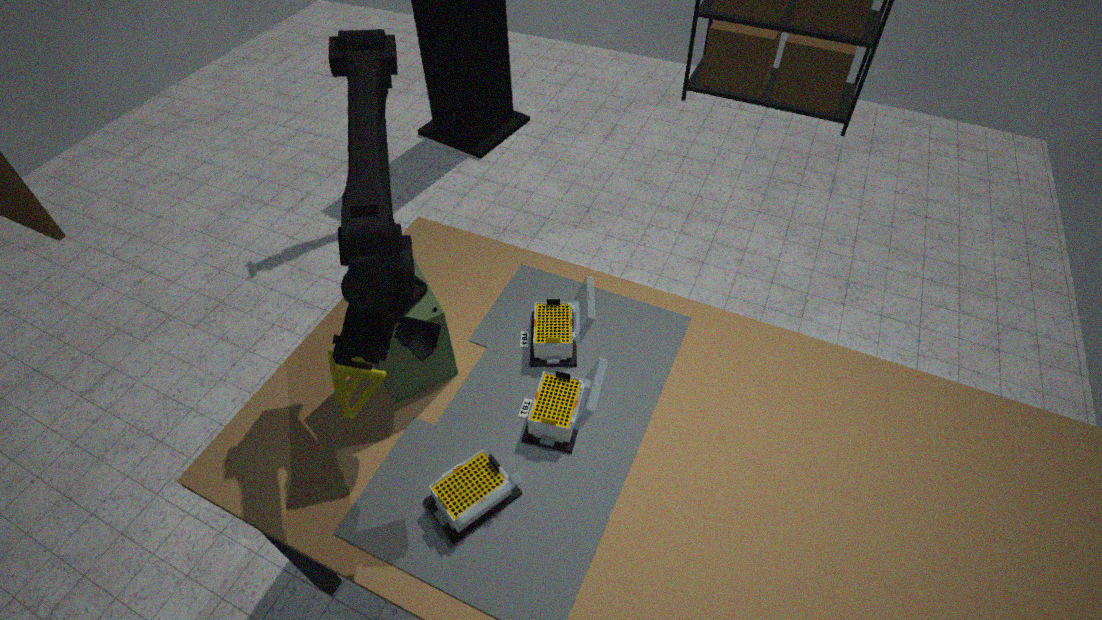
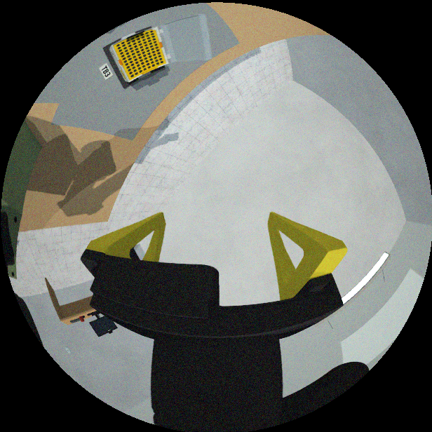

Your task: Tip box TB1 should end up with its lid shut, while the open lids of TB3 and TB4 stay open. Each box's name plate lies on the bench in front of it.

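Frame: origin at the arm's base, x back, y right, z up, level; metres.
Seen in the pictures: gripper, fingertip midpoint: [image 1: 344, 410]; arm's base, origin of the base link: [image 1: 392, 297].
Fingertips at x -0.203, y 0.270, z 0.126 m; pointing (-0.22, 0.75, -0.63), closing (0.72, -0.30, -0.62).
Note:
Pixels of each thing's middle, then the offset from my fingertips to it. Level surfaces: height alone.
- Box TB3, body centre: [image 1: 553, 321] dx -0.017, dy -0.503, dz -0.283 m
- middle box, body centre: [image 1: 556, 398] dx -0.135, dy -0.338, dz -0.283 m
- grey mat, its level: dz -0.348 m
- wooden bench, its level: dz -0.351 m
Box TB3 [image 1: 553, 331] [image 2: 140, 55], with a yellow perforated top, stands at the back of the grey mat; its clear lid [image 1: 591, 299] [image 2: 187, 40] is open on the side away from its name plate [image 1: 524, 339] [image 2: 106, 71]. A middle box [image 1: 556, 400] also has its lid [image 1: 597, 385] raised; the last figure on its plate [image 1: 525, 407] is hard to read. A third, turned box [image 1: 470, 489] stands nearest the front; its plate does not show and its lid state is unclear. My gripper [image 1: 354, 389] [image 2: 216, 217] is open and empty, left of the boxes and apart from them.
The grey mat [image 1: 554, 532] [image 2: 90, 107] lies on the wooden bench [image 1: 809, 462]. A green block [image 1: 435, 370] [image 2: 14, 172] stands by the arm at the bench's left part. A dark pillar [image 1: 466, 69] and a shelf rack [image 1: 770, 107] stand on the floor behind.

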